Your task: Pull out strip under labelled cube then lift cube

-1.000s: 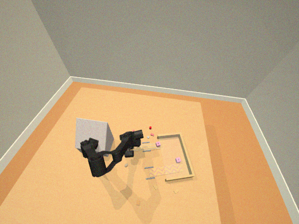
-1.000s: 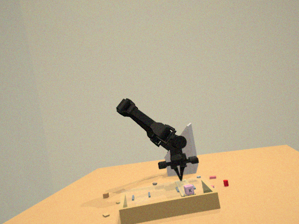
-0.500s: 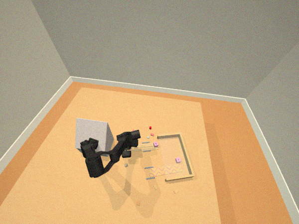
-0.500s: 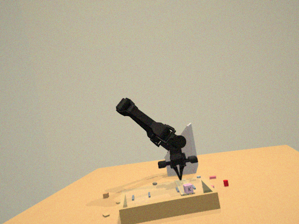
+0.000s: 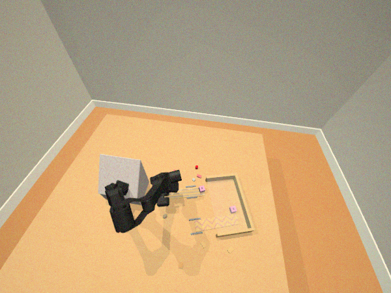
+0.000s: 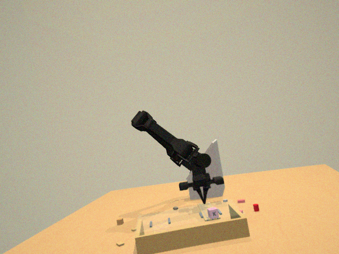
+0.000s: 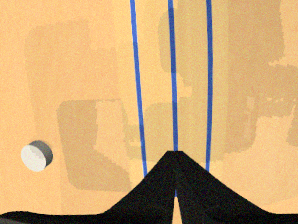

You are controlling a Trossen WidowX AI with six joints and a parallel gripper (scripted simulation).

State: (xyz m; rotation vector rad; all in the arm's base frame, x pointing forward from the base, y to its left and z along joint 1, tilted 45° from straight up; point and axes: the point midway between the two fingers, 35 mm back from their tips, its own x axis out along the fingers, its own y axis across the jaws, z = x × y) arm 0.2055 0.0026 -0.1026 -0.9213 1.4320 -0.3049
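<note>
Now: gripper tip 9 cm short of the strip and 4 cm to the right of it.
</note>
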